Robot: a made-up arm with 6 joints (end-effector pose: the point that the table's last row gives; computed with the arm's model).
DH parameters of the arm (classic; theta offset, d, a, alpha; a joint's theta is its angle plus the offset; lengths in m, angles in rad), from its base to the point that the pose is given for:
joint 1: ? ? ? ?
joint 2: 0.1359 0 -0.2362 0
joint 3: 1.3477 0 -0.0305 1.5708
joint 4: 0 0.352 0 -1.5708
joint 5: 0 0 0.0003 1.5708
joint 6: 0 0.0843 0 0
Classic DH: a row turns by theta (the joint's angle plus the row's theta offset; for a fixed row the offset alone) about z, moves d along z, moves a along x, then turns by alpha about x.
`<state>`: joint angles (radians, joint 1 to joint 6).
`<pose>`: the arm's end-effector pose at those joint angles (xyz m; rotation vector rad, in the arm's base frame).
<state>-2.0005 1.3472 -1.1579 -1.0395 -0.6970 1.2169</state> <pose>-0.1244 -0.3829 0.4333 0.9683 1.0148 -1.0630</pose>
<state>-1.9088 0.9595 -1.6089 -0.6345 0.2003 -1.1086</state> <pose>-0.0767 -0.1877 0.6973 -0.2551 -1.2848 2.3006</pose>
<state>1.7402 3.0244 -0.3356 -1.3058 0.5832 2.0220</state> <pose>0.0641 -0.1073 -0.0542 -1.5541 1.9136 -1.7925</pose>
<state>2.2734 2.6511 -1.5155 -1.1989 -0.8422 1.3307</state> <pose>-0.3492 0.3220 -0.0623 2.1927 -0.8857 -1.3541</pose>
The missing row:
joint 1: 0 0.183 0 -1.5708
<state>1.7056 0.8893 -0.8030 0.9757 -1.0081 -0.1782</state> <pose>0.0215 0.2800 0.4556 0.1600 1.2168 1.6310</pose>
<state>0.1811 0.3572 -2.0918 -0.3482 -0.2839 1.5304</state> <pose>-0.3618 -0.0582 0.7012 -0.3597 -0.4397 1.3174</pose>
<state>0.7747 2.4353 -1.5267 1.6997 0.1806 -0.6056</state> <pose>0.3601 0.3739 0.0143 0.3275 2.6228 1.0058</pose>
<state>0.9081 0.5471 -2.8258 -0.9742 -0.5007 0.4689</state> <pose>-0.3490 -0.3931 0.5925 0.3875 -1.0694 0.1907</pose>
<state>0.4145 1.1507 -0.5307 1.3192 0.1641 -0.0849</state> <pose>0.2895 0.1423 0.2120 0.8417 2.2029 1.0674</pose>
